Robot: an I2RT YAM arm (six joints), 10 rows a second.
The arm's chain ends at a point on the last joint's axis. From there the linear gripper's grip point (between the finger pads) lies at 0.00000 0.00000 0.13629 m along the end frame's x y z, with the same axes.
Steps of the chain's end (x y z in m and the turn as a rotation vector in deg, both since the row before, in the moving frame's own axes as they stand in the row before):
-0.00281, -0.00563, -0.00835, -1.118, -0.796, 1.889
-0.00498, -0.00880, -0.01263, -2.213, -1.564, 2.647
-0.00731, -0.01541, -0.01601, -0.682, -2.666, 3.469
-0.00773, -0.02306, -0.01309, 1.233, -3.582, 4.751
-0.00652, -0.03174, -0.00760, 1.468, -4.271, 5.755
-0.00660, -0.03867, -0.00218, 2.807, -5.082, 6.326
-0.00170, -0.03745, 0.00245, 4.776, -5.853, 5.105
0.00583, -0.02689, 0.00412, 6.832, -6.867, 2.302
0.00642, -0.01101, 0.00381, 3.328, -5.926, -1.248
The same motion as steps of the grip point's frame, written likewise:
-0.00475, -0.00300, -0.00839, -1.118, -0.796, 1.889
-0.00882, -0.00363, -0.01278, -2.213, -1.564, 2.647
-0.01369, -0.01398, -0.01617, -0.682, -2.666, 3.469
-0.01611, -0.02634, -0.01339, 1.233, -3.582, 4.751
-0.01648, -0.03573, -0.00802, 1.468, -4.271, 5.755
-0.01828, -0.04599, -0.00288, 2.807, -5.082, 6.326
-0.01506, -0.04938, 0.00127, 4.776, -5.853, 5.105
-0.01010, -0.04339, 0.00218, 6.832, -6.867, 2.302
-0.00773, -0.01875, 0.00285, 3.328, -5.926, -1.248

